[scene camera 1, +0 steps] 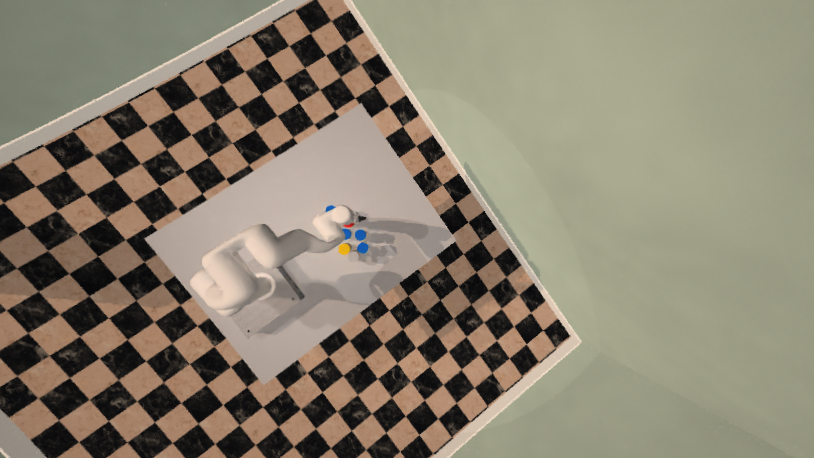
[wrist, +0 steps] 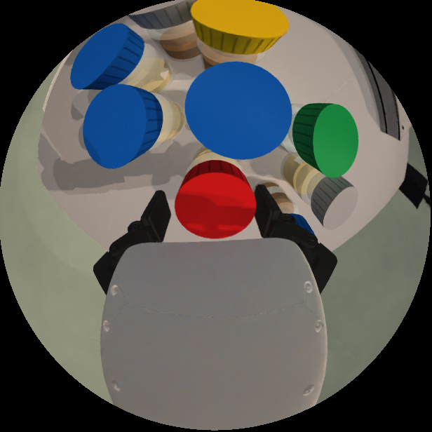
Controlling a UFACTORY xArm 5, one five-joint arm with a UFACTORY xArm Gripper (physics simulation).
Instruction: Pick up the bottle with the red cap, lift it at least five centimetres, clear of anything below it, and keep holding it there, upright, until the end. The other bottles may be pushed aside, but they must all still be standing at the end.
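Places are measured from the arm's base along level axes (x ahead, y left, z up), in metres.
Where they show: arm's base, origin of the base link: (scene camera 1: 262,285).
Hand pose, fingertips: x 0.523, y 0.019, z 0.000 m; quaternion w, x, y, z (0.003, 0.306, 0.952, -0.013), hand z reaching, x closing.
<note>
Things, the pixels of their top centre, and the offset from my fingertips.
- bottle with the red cap, middle of its top: (scene camera 1: 348,221) dx -0.012, dy -0.009, dz +0.037 m
- blue-capped bottle, middle of its top: (scene camera 1: 345,234) dx -0.060, dy -0.049, dz +0.037 m
- yellow cap, middle of its top: (scene camera 1: 344,249) dx -0.107, dy -0.106, dz +0.037 m
The bottle with the red cap (scene camera 1: 348,225) (wrist: 215,200) stands among the other bottles. In the wrist view its cap shows between the two black fingers, close to the right finger and with a gap to the left one. My gripper (wrist: 210,199) is open and holds nothing. How deep the fingertips reach beside the cap is hard to tell. In scene camera 1 the arm's wrist hides part of the red cap, and one dark fingertip shows beside it. Most of the red-capped bottle's body is hidden under its cap.
A blue-capped bottle (scene camera 1: 346,234) (wrist: 238,110) stands close behind the red one. Green (wrist: 336,140), grey (wrist: 336,202) and blue (wrist: 303,223) caps are to the right, the blue partly behind the right finger. More blue caps (wrist: 122,126) are left; a yellow cap (scene camera 1: 343,248) (wrist: 240,19) is farther back.
</note>
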